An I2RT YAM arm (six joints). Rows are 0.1 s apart.
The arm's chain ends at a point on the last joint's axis. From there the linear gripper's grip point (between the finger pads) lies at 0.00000 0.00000 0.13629 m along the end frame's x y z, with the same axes.
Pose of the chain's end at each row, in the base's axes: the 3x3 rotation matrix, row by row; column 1 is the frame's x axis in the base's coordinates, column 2 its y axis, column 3 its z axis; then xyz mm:
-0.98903 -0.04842 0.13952; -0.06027 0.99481 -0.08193; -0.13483 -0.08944 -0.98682; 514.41 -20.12 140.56
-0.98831 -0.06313 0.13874; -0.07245 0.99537 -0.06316; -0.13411 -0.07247 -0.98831; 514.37 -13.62 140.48
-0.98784 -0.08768 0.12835; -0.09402 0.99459 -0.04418; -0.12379 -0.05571 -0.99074; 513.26 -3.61 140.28
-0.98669 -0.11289 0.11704; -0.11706 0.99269 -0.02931; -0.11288 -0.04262 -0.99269; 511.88 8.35 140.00
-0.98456 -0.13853 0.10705; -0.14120 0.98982 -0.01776; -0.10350 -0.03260 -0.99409; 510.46 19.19 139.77
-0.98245 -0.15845 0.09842; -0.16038 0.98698 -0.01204; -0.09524 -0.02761 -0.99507; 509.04 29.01 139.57
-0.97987 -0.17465 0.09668; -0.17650 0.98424 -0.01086; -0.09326 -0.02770 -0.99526; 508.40 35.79 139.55
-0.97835 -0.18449 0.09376; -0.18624 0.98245 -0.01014; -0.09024 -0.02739 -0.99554; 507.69 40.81 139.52
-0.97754 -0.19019 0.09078; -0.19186 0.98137 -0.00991; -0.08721 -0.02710 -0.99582; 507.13 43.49 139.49
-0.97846 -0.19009 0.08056; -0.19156 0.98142 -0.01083; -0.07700 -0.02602 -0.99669; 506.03 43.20 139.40
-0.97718 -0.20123 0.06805; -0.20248 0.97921 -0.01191; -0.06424 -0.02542 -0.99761; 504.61 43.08 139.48
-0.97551 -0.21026 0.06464; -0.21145 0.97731 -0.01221; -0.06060 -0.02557 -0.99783; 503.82 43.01 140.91
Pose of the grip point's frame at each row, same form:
-0.98903 -0.04842 0.13952; -0.06027 0.99481 -0.08193; -0.13483 -0.08944 -0.98682; 533.43 -31.29 6.07
-0.98831 -0.06313 0.13874; -0.07245 0.99537 -0.06316; -0.13411 -0.07247 -0.98831; 533.28 -22.23 5.78
-0.98784 -0.08768 0.12835; -0.09402 0.99459 -0.04418; -0.12379 -0.05571 -0.99074; 530.75 -9.63 5.25
-0.98669 -0.11289 0.11704; -0.11706 0.99269 -0.02931; -0.11288 -0.04262 -0.99269; 527.83 4.36 4.71
-0.98456 -0.13853 0.10705; -0.14120 0.98982 -0.01776; -0.10350 -0.03260 -0.99409; 525.05 16.77 4.29
-0.98245 -0.15845 0.09842; -0.16038 0.98698 -0.01204; -0.09524 -0.02761 -0.99507; 522.45 27.37 3.95
-0.97987 -0.17465 0.09668; -0.17650 0.98424 -0.01086; -0.09326 -0.02770 -0.99526; 521.58 34.31 3.91
-0.97835 -0.18449 0.09376; -0.18624 0.98245 -0.01014; -0.09024 -0.02739 -0.99554; 520.47 39.43 3.84
-0.97754 -0.19019 0.09078; -0.19186 0.98137 -0.00991; -0.08721 -0.02710 -0.99582; 519.50 42.14 3.77
-0.97846 -0.19009 0.08056; -0.19156 0.98142 -0.01083; -0.07700 -0.02602 -0.99669; 517.01 41.72 3.56
-0.97718 -0.20123 0.06805; -0.20248 0.97921 -0.01191; -0.06424 -0.02542 -0.99761; 513.88 41.46 3.52
-0.97551 -0.21026 0.06464; -0.21145 0.97731 -0.01221; -0.06060 -0.02557 -0.99783; 512.63 41.35 4.92

